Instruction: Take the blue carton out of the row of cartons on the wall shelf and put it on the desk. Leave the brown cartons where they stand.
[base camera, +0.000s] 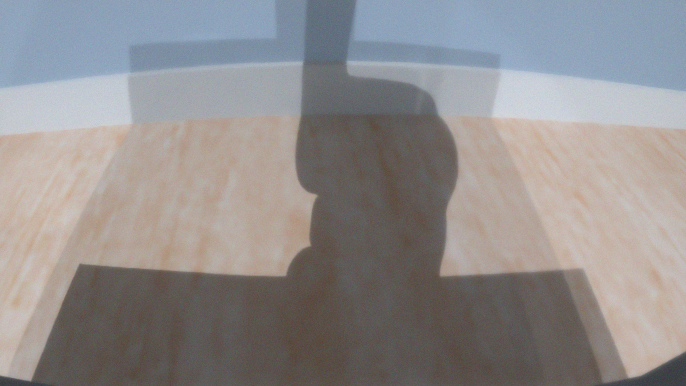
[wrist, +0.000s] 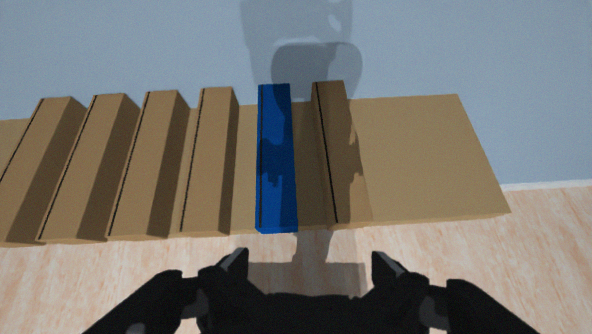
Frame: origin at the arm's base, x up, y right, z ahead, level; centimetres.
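Seen in the pictures: gripper, between the fingertips: (wrist: 309, 263).
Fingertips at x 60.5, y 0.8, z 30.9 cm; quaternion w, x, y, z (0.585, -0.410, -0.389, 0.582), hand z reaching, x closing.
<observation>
A point is followed by its place in that frame.
In the wrist view the blue carton (wrist: 276, 200) @[x 46.1, y -3.3, z 39.3 cm] stands upright in the row on the tan wall shelf (wrist: 425, 165) @[x 40.4, y 23.3, z 47.5 cm], with a brown carton (wrist: 332, 150) @[x 46.1, y 5.4, z 47.6 cm] to its right and several brown cartons to its left, the nearest being this brown carton (wrist: 212, 160) @[x 46.1, y -13.8, z 45.8 cm]. There are gaps on both sides of the blue carton. My gripper (wrist: 309, 263) @[x 60.5, y 0.8, z 30.9 cm] is open, with nothing between its fingers. In the picture its fingertips are below the front edge of the shelf, one left and one right of the blue carton's line. The desk does not show in either view.
The blue-grey wall (wrist: 475, 45) @[x 52.1, y 29.6, z 64.3 cm] (base camera: 575, 35) @[x -23.0, y 40.5, z 65.0 cm] rises behind the shelf. A white baseboard (base camera: 575, 100) @[x -34.9, y 45.4, z 64.0 cm] and a wood-patterned floor (base camera: 250, 200) @[x -39.7, y -9.3, z 42.3 cm] show in the base view, with shadows of the robot across them. The shelf's right end (wrist: 482, 150) @[x 40.4, y 34.8, z 50.6 cm] carries no carton.
</observation>
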